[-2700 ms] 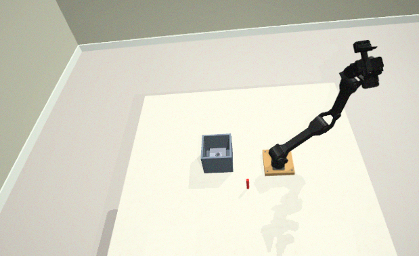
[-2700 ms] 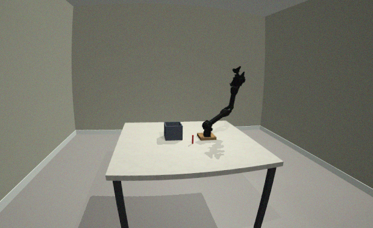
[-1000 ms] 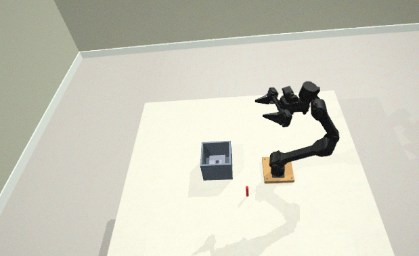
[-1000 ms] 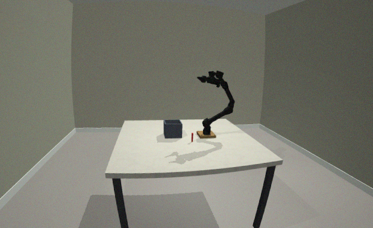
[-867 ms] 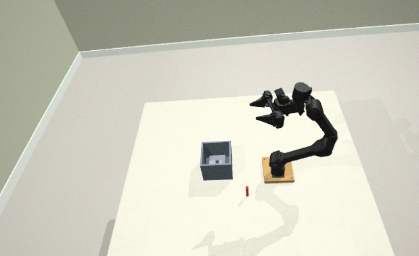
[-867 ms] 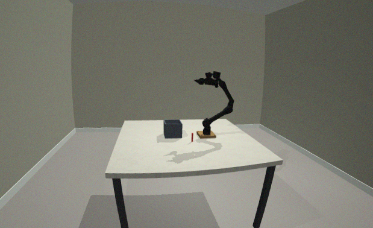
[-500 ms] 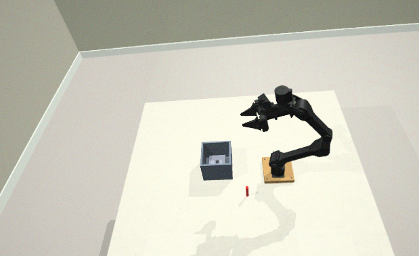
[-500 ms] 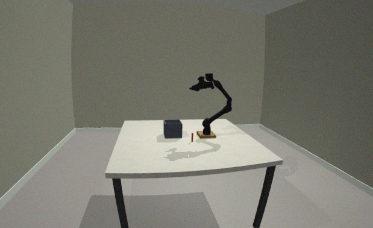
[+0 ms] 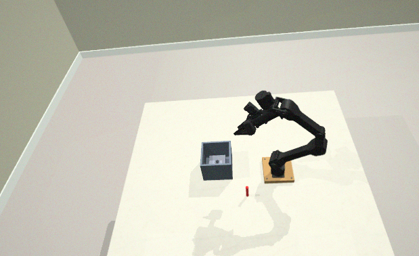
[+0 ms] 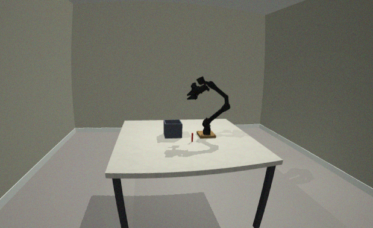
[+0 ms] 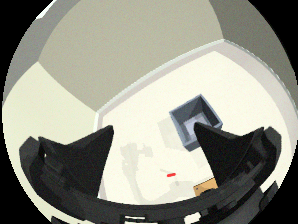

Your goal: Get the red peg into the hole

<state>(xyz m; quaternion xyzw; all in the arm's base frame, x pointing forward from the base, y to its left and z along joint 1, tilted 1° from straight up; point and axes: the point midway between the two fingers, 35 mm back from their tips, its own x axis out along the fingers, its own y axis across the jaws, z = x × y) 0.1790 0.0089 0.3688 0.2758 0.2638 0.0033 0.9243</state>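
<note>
Now: gripper tip 4 cm past the red peg, 11 cm to the right of it and 34 cm above it. The rest, counted from my gripper tip: light grey plate: 12 cm ahead, 6 cm to the right, 33 cm below.
</note>
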